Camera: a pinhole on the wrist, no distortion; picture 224 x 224 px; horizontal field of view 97.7 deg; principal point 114.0 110.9 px. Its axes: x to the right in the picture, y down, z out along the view. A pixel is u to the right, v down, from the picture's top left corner.
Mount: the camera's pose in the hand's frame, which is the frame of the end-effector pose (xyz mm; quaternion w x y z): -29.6 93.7 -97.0 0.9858 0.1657 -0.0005 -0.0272
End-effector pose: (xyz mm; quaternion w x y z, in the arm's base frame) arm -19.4 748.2 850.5 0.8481 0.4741 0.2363 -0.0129
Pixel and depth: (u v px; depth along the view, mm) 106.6 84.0 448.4
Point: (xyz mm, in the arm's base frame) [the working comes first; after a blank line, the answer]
In the camera's frame: -33.9 -123.2 448.4

-15.3 408.8 873.7
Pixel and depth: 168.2 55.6 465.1
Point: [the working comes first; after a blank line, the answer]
In the camera's frame: 257.6 -262.8 465.1

186.3 408.0 620.6
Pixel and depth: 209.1 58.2 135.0
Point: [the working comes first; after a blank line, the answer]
In the camera's frame: 131.2 -72.7 135.0

61.8 748.6 792.5
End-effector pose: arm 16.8 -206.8 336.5 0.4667 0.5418 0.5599 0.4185
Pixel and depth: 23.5 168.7 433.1
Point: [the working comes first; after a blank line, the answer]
In the camera's frame: -400.5 255.8 433.1

443.3 -627.1 489.7
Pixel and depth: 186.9 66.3 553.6
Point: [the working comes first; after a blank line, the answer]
In the camera's frame: 412.3 -252.3 553.6

282.3 121.0 -99.9
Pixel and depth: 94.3 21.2 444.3
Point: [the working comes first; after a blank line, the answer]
In the camera's frame: -89.4 -407.2 444.3

106.4 -385.6 -114.1
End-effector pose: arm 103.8 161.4 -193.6 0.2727 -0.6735 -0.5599 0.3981
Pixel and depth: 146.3 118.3 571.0
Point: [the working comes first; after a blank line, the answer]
In the camera's frame: 188.4 43.2 571.0

-304.1 290.3 -422.0
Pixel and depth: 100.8 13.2 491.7
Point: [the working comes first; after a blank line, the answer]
In the camera's frame: -66.3 -490.8 491.7

-361.0 139.8 152.8
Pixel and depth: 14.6 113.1 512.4
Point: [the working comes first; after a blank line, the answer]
In the camera's frame: -520.4 11.5 512.4

-278.5 -399.7 -248.6
